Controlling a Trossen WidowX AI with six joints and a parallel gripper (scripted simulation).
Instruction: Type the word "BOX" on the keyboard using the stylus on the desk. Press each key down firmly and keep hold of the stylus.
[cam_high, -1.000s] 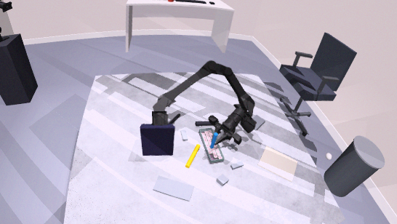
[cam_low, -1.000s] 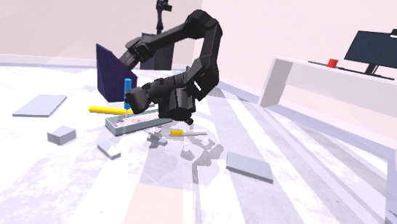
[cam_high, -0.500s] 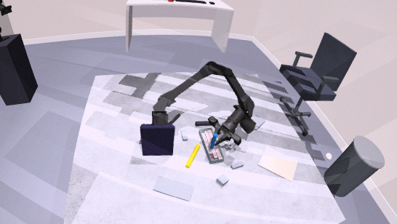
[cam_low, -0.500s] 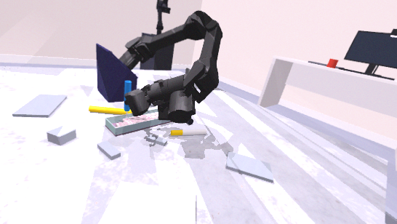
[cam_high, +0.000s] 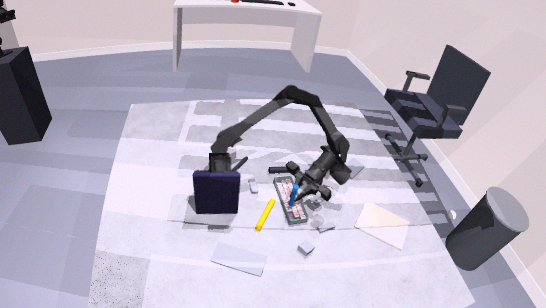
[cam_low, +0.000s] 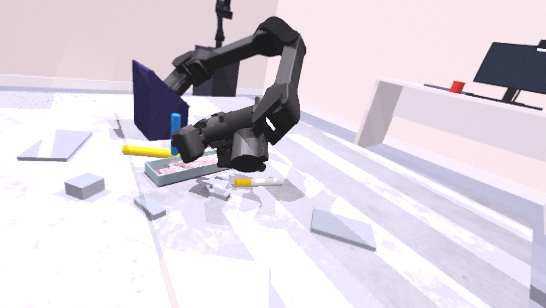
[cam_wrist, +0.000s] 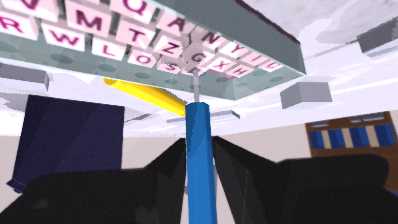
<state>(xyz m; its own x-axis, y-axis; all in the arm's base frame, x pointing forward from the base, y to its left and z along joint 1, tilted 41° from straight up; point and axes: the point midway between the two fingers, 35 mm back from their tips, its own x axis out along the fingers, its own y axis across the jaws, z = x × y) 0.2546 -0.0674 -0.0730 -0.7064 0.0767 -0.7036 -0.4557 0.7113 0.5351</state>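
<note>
Right now the yellow bar is 9 cm behind my gripper tip and 6 cm below it. Also, from my gripper tip: blue pen (1 cm below); yellow-and-white pen (15 cm ahead, 12 cm to the left, 6 cm below); grey stylus tip (5 cm below).
</note>
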